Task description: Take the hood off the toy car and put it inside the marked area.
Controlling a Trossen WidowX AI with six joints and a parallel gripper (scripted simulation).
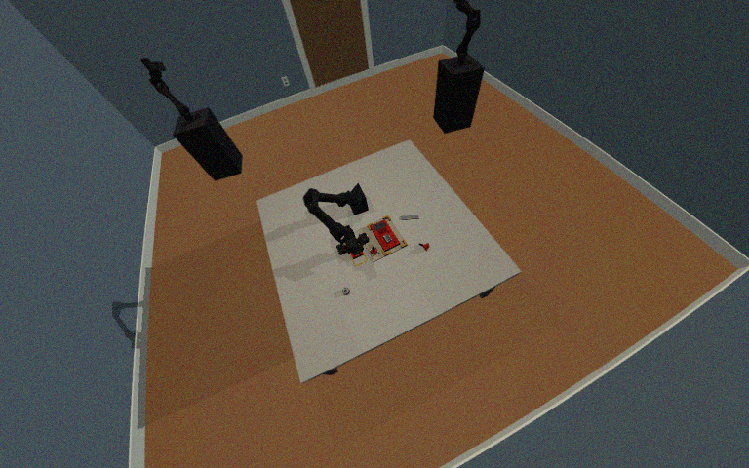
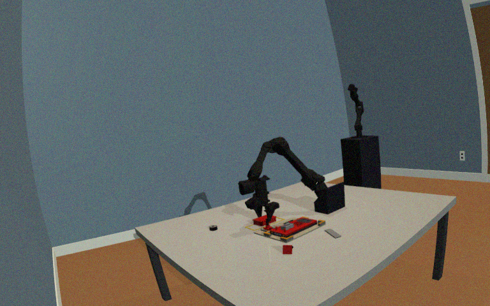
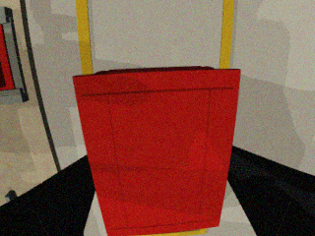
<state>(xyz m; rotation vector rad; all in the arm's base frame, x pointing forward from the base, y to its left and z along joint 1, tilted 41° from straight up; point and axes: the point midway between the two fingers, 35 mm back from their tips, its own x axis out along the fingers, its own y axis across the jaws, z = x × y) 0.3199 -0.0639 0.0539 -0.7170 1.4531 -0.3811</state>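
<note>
Now: the hood right at my gripper tip. From my gripper tip the other things lie so: black ring 23 cm ahead, 11 cm to the right, 1 cm below; grey flat strip 13 cm behind, 40 cm to the left, 1 cm below.
</note>
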